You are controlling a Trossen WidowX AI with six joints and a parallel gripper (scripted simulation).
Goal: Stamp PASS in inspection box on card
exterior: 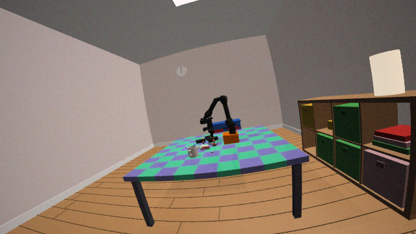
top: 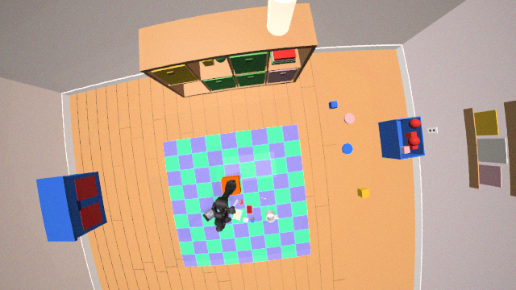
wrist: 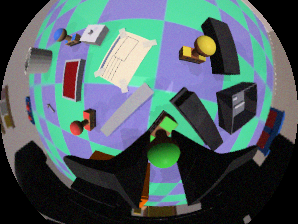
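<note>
Now: gripper tip right at the green-knobbed stamp. From my gripper tip the other things lie so: dark bar 80 mm to the right, 50 mm below; then yellow-knobbed stamp 120 mm ahead, 40 mm to the right, 40 mm below; then grey bar 60 mm to the left, 60 mm below.
</note>
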